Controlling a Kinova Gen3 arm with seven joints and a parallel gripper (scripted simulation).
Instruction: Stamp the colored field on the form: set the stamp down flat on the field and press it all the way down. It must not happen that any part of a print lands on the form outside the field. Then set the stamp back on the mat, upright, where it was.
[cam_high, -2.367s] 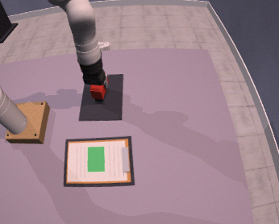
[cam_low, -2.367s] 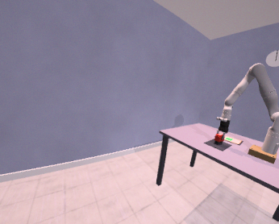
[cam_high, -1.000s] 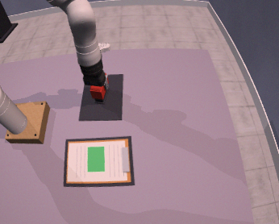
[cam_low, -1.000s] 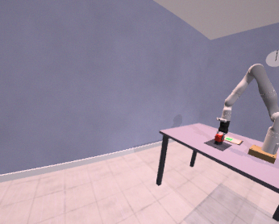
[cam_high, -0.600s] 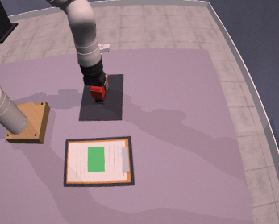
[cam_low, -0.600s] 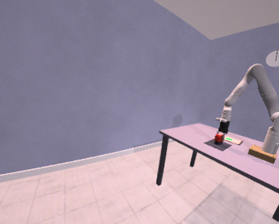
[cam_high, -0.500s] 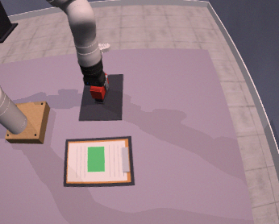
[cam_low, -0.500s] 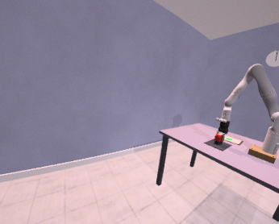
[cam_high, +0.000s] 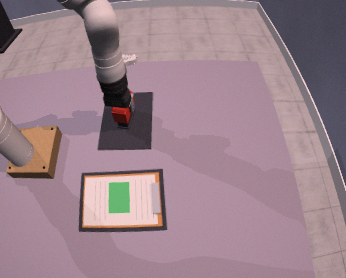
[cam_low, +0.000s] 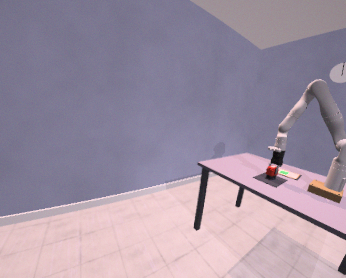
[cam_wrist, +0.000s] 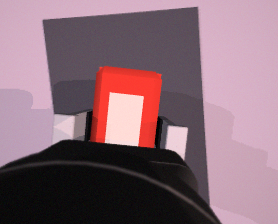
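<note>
My hand is 2 cm above the stamp. From my hand the other things lie so: mat (7 cm below); then clipboard (27 cm to the right, 7 cm below, 6 cm ahead).
</note>
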